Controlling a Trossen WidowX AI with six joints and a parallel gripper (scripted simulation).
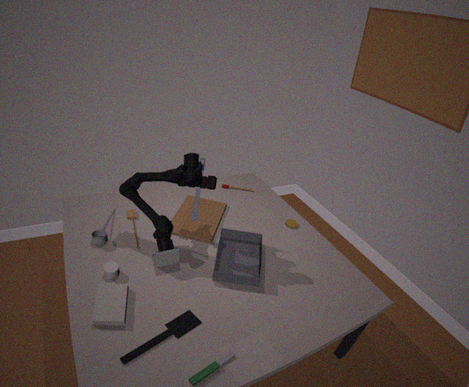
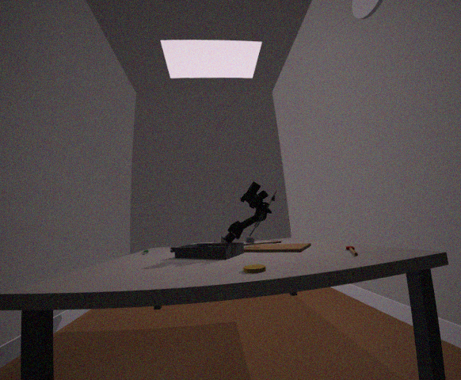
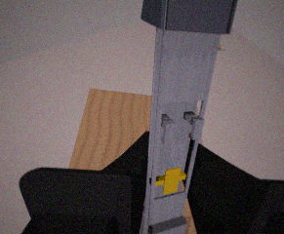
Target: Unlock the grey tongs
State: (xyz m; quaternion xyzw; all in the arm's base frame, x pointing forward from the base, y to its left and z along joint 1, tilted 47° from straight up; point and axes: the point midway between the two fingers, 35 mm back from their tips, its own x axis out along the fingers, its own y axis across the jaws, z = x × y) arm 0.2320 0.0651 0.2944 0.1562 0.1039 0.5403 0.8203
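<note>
My gripper tip is 20 cm above the wooden board. The rest, counted from my gripper tip: yellow lock piece: 2 cm to the right, 2 cm behind, 2 cm above; roasting tin: 35 cm to the right, 18 cm below, 9 cm ahead; yellow disc: 50 cm ahead, 20 cm below, 16 cm to the right.
</note>
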